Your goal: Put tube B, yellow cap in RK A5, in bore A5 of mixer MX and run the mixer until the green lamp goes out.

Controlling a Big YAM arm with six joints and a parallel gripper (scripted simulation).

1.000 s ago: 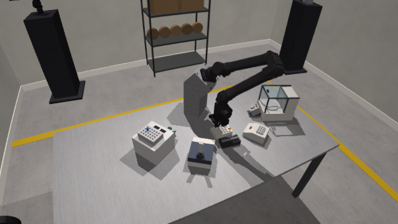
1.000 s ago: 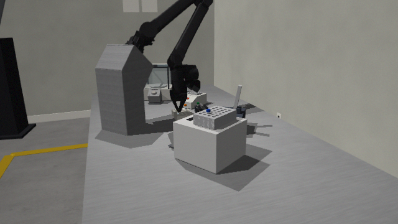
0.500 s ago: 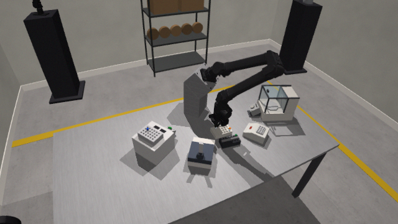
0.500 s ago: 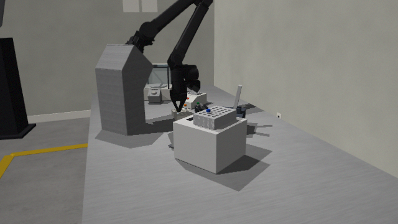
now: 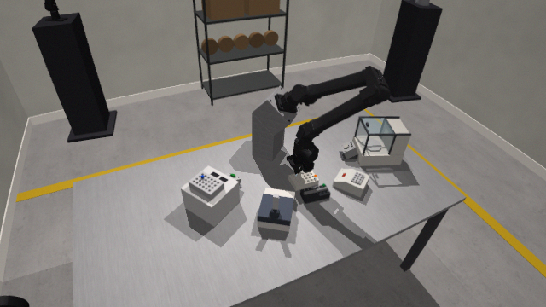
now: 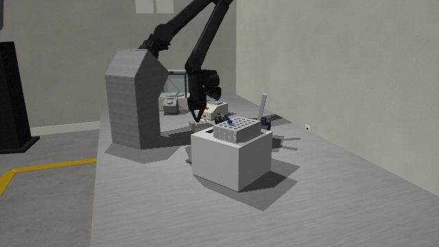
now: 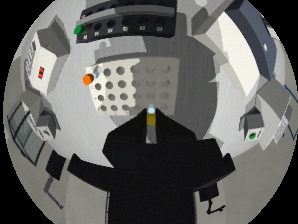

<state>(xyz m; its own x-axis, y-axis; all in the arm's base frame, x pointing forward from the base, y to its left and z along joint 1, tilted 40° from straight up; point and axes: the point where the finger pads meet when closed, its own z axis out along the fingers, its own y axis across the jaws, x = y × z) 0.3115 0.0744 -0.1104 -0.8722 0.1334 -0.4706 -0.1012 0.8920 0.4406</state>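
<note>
My gripper is now 2 cm short of the tube rack RK, 3 cm to the right of it and 4 cm above it. The rest, counted from my hand: black magnet block (13 cm ahead, 5 cm to the left, 3 cm below); then dry block (11 cm ahead, 26 cm to the left, 2 cm below); then green start key (4 cm behind, 31 cm to the right, 1 cm above).
</note>
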